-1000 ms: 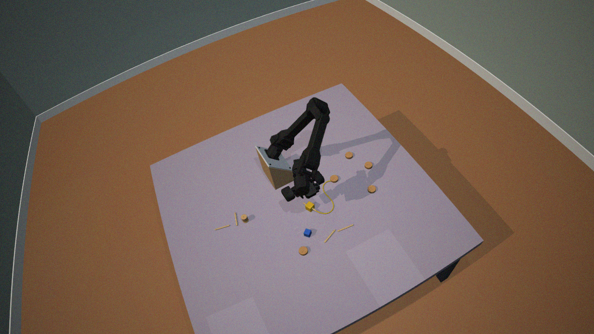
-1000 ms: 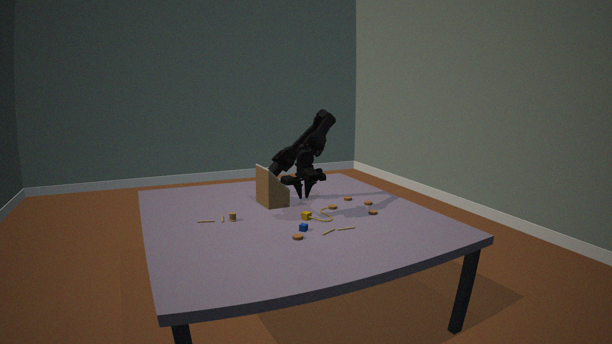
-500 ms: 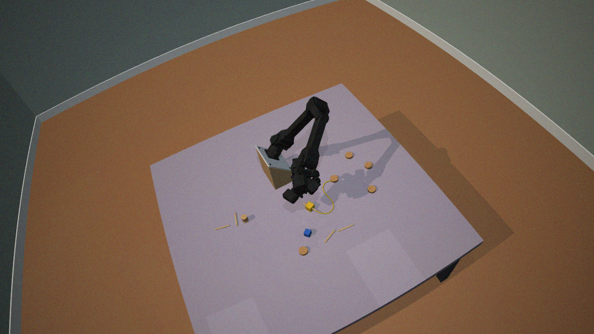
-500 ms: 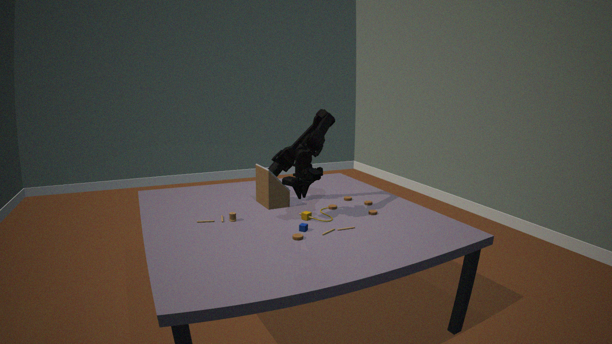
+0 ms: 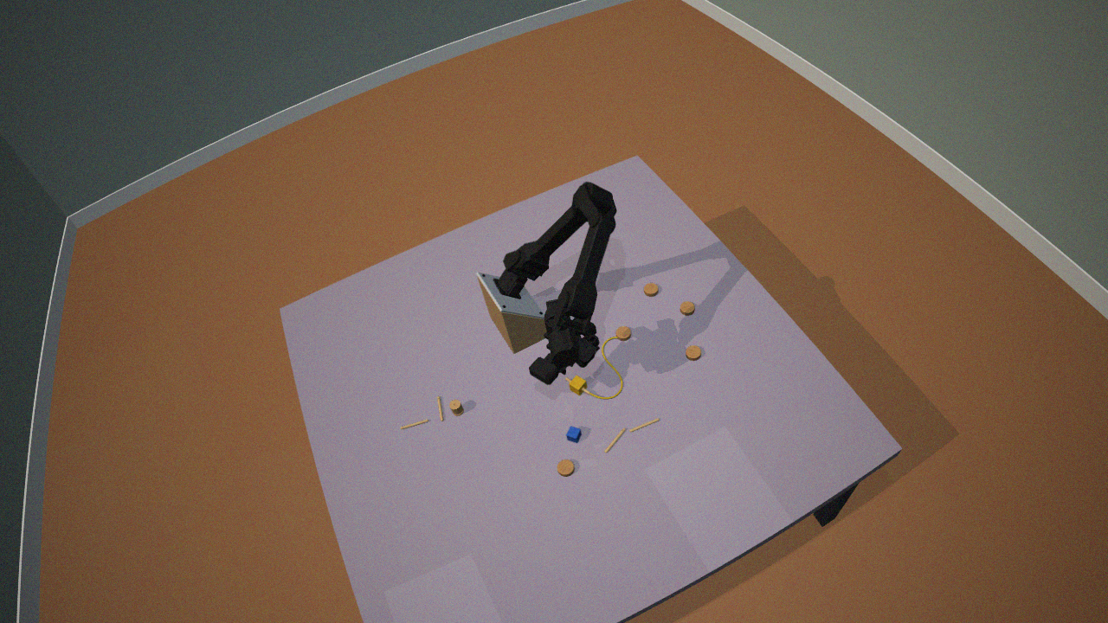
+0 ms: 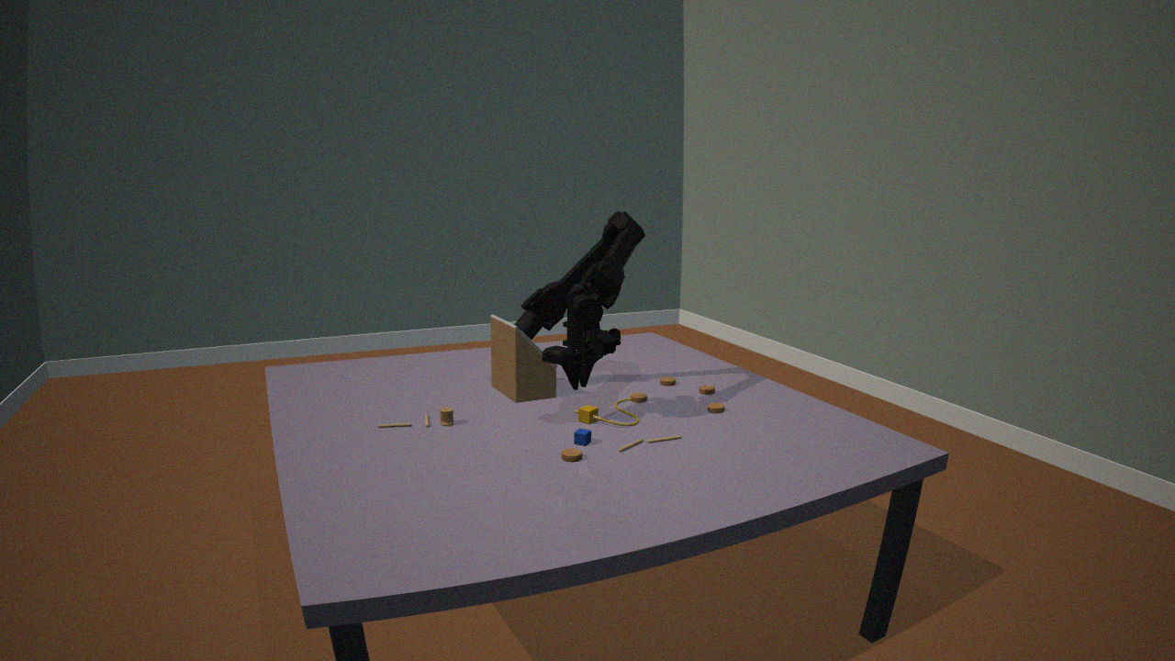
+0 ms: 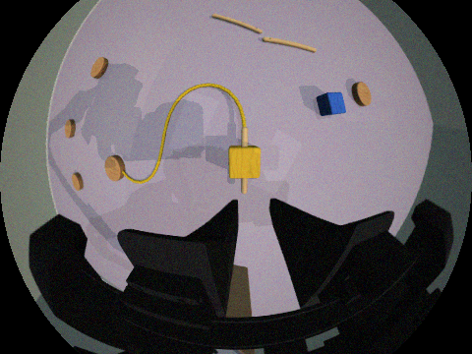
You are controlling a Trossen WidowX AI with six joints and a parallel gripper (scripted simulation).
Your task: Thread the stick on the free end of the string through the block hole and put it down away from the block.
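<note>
Now: the yellow block 2 cm ahead of my gripper tip, 1 cm to the left of it and 6 cm below it. Also, from my gripper tip: blue cube: 14 cm ahead, 5 cm to the right, 6 cm below; then round wooden button: 7 cm behind, 19 cm to the left, 7 cm below; then thin wooden stick: 3 cm ahead, 2 cm to the left, 6 cm below.
</note>
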